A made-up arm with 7 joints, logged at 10 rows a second.
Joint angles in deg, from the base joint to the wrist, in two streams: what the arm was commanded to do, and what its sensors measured. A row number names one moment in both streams.
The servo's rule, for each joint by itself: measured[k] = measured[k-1] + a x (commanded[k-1-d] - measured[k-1]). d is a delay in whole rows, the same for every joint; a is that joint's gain. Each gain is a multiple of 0.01, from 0.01 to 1. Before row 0 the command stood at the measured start. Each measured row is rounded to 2 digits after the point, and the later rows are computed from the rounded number. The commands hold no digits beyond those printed.
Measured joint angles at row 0: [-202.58 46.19 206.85 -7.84 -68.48 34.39 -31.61]
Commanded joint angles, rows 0 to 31: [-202.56 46.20 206.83 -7.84 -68.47 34.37 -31.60]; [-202.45 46.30 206.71 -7.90 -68.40 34.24 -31.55]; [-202.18 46.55 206.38 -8.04 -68.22 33.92 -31.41]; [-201.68 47.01 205.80 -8.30 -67.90 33.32 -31.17]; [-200.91 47.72 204.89 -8.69 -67.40 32.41 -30.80]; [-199.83 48.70 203.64 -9.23 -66.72 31.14 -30.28]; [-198.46 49.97 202.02 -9.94 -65.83 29.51 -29.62]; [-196.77 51.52 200.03 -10.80 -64.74 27.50 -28.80]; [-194.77 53.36 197.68 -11.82 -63.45 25.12 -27.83]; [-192.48 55.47 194.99 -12.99 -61.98 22.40 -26.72]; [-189.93 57.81 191.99 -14.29 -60.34 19.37 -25.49]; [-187.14 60.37 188.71 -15.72 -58.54 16.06 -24.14]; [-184.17 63.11 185.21 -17.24 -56.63 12.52 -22.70]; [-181.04 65.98 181.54 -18.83 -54.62 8.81 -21.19]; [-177.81 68.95 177.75 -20.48 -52.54 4.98 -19.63]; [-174.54 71.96 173.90 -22.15 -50.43 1.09 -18.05]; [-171.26 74.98 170.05 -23.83 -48.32 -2.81 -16.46]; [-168.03 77.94 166.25 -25.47 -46.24 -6.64 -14.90]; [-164.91 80.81 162.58 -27.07 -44.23 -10.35 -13.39]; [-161.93 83.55 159.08 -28.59 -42.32 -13.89 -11.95]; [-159.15 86.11 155.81 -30.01 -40.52 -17.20 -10.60]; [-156.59 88.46 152.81 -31.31 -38.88 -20.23 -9.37]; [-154.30 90.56 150.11 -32.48 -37.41 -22.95 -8.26]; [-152.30 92.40 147.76 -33.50 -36.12 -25.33 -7.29]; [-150.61 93.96 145.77 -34.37 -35.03 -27.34 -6.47]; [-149.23 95.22 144.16 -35.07 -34.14 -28.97 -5.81]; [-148.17 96.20 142.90 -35.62 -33.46 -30.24 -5.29]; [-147.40 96.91 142.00 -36.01 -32.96 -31.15 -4.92]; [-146.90 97.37 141.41 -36.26 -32.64 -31.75 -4.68]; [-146.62 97.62 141.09 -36.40 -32.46 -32.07 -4.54]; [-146.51 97.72 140.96 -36.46 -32.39 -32.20 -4.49]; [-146.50 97.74 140.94 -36.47 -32.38 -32.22 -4.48]
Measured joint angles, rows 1 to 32: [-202.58 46.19 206.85 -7.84 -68.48 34.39 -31.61]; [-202.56 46.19 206.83 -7.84 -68.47 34.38 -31.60]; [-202.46 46.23 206.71 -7.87 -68.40 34.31 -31.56]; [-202.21 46.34 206.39 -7.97 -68.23 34.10 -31.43]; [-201.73 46.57 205.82 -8.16 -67.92 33.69 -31.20]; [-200.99 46.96 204.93 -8.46 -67.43 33.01 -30.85]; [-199.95 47.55 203.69 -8.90 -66.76 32.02 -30.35]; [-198.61 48.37 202.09 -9.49 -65.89 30.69 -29.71]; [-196.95 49.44 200.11 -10.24 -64.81 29.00 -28.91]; [-194.99 50.77 197.78 -11.14 -63.53 26.94 -27.96]; [-192.73 52.37 195.10 -12.19 -62.07 24.53 -26.87]; [-190.21 54.22 192.11 -13.39 -60.44 21.80 -25.66]; [-187.45 56.31 188.85 -14.72 -58.65 18.76 -24.32]; [-184.50 58.62 185.36 -16.16 -56.75 15.45 -22.89]; [-181.39 61.12 181.69 -17.68 -54.75 11.93 -21.39]; [-178.17 63.78 177.91 -19.28 -52.67 8.25 -19.84]; [-174.90 66.56 174.06 -20.92 -50.56 4.46 -18.26]; [-171.62 69.42 170.21 -22.58 -48.45 0.61 -16.68]; [-168.39 72.32 166.41 -24.23 -46.37 -3.23 -15.11]; [-165.26 75.21 162.73 -25.85 -44.36 -7.00 -13.60]; [-162.26 78.05 159.23 -27.41 -42.44 -10.65 -12.15]; [-159.46 80.79 155.95 -28.89 -40.64 -14.12 -10.79]; [-156.88 83.40 152.94 -30.27 -38.99 -17.36 -9.54]; [-154.56 85.83 150.22 -31.53 -37.50 -20.32 -8.41]; [-152.53 88.06 147.86 -32.65 -36.20 -22.98 -7.42]; [-150.80 90.07 145.85 -33.63 -35.10 -25.29 -6.58]; [-149.39 91.82 144.23 -34.45 -34.20 -27.24 -5.90]; [-148.29 93.31 142.95 -35.12 -33.50 -28.83 -5.36]; [-147.49 94.53 142.04 -35.63 -32.99 -30.06 -4.97]; [-146.96 95.50 141.44 -35.99 -32.66 -30.96 -4.71]; [-146.65 96.22 141.10 -36.22 -32.47 -31.55 -4.56]; [-146.52 96.73 140.97 -36.36 -32.39 -31.89 -4.50]
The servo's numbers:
d 1
a 0.90 0.34 0.96 0.57 0.94 0.53 0.88

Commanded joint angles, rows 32 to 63: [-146.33 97.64 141.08 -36.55 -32.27 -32.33 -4.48]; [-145.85 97.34 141.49 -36.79 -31.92 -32.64 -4.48]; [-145.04 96.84 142.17 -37.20 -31.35 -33.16 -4.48]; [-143.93 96.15 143.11 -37.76 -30.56 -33.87 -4.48]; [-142.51 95.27 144.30 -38.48 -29.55 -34.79 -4.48]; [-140.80 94.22 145.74 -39.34 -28.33 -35.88 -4.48]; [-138.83 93.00 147.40 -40.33 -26.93 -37.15 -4.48]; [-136.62 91.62 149.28 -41.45 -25.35 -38.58 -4.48]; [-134.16 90.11 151.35 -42.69 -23.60 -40.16 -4.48]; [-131.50 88.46 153.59 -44.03 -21.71 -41.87 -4.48]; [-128.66 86.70 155.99 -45.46 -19.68 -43.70 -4.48]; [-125.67 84.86 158.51 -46.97 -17.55 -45.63 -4.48]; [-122.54 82.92 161.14 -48.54 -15.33 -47.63 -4.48]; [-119.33 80.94 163.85 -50.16 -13.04 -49.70 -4.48]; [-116.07 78.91 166.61 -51.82 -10.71 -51.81 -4.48]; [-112.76 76.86 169.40 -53.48 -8.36 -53.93 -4.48]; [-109.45 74.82 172.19 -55.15 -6.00 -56.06 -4.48]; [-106.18 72.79 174.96 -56.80 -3.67 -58.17 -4.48]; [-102.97 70.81 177.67 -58.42 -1.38 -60.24 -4.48]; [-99.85 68.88 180.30 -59.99 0.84 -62.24 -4.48]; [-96.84 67.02 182.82 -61.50 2.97 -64.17 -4.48]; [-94.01 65.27 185.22 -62.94 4.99 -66.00 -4.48]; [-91.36 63.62 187.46 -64.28 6.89 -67.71 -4.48]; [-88.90 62.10 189.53 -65.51 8.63 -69.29 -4.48]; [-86.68 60.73 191.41 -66.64 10.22 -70.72 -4.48]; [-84.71 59.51 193.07 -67.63 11.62 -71.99 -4.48]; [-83.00 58.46 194.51 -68.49 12.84 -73.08 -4.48]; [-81.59 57.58 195.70 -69.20 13.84 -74.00 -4.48]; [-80.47 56.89 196.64 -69.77 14.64 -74.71 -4.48]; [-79.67 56.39 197.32 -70.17 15.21 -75.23 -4.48]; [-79.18 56.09 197.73 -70.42 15.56 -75.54 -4.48]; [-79.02 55.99 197.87 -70.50 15.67 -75.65 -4.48]
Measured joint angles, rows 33 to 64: [-146.50 97.07 140.94 -36.42 -32.38 -32.06 -4.48]; [-146.35 97.26 141.07 -36.49 -32.28 -32.20 -4.48]; [-145.90 97.29 141.47 -36.66 -31.94 -32.43 -4.48]; [-145.13 97.14 142.14 -36.97 -31.39 -32.82 -4.48]; [-144.05 96.80 143.07 -37.42 -30.61 -33.38 -4.48]; [-142.66 96.28 144.25 -38.02 -29.61 -34.13 -4.48]; [-140.99 95.58 145.68 -38.77 -28.41 -35.06 -4.48]; [-139.05 94.70 147.33 -39.66 -27.02 -36.17 -4.48]; [-136.86 93.65 149.20 -40.68 -25.45 -37.45 -4.48]; [-134.43 92.45 151.26 -41.83 -23.71 -38.89 -4.48]; [-131.79 91.09 153.50 -43.08 -21.83 -40.47 -4.48]; [-128.97 89.60 155.89 -44.44 -19.81 -42.18 -4.48]; [-126.00 87.99 158.41 -45.88 -17.69 -44.01 -4.48]; [-122.89 86.27 161.03 -47.40 -15.47 -45.93 -4.48]; [-119.69 84.46 163.74 -48.97 -13.19 -47.93 -4.48]; [-116.43 82.57 166.50 -50.59 -10.86 -49.99 -4.48]; [-113.13 80.63 169.28 -52.24 -8.51 -52.08 -4.48]; [-109.82 78.65 172.07 -53.90 -6.15 -54.19 -4.48]; [-106.54 76.66 174.84 -55.55 -3.82 -56.30 -4.48]; [-103.33 74.67 177.56 -57.19 -1.53 -58.39 -4.48]; [-100.20 72.70 180.19 -58.79 0.70 -60.43 -4.48]; [-97.18 70.77 182.71 -60.33 2.83 -62.41 -4.48]; [-94.33 68.90 185.12 -61.82 4.86 -64.31 -4.48]; [-91.66 67.10 187.37 -63.22 6.77 -66.11 -4.48]; [-89.18 65.40 189.44 -64.53 8.52 -67.80 -4.48]; [-86.93 63.81 191.33 -65.73 10.12 -69.35 -4.48]; [-84.93 62.35 193.00 -66.81 11.53 -70.75 -4.48]; [-83.19 61.03 194.45 -67.77 12.76 -71.98 -4.48]; [-81.75 59.86 195.65 -68.59 13.78 -73.05 -4.48]; [-80.60 58.85 196.60 -69.26 14.59 -73.93 -4.48]; [-79.76 58.01 197.29 -69.78 15.17 -74.62 -4.48]; [-79.24 57.36 197.71 -70.14 15.54 -75.11 -4.48]
